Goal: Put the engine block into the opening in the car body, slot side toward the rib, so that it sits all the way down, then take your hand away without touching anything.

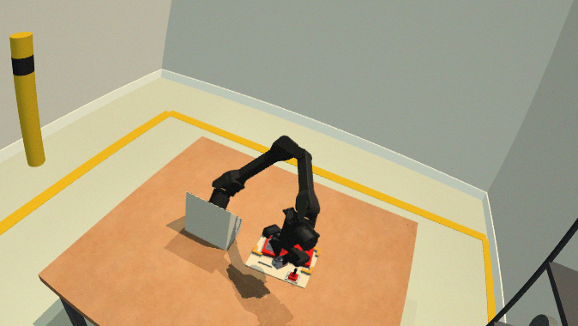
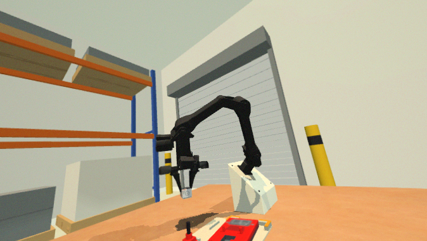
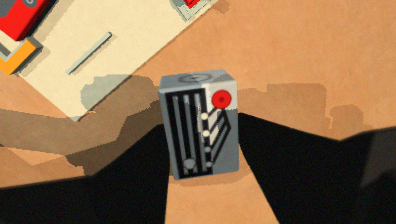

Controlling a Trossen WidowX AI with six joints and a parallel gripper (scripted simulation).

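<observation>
My gripper tip is 16 cm to the right of the cream fixture plate, 12 cm above it and 3 cm past it. Round my gripper tip: grey engine block 1 cm below.
</observation>
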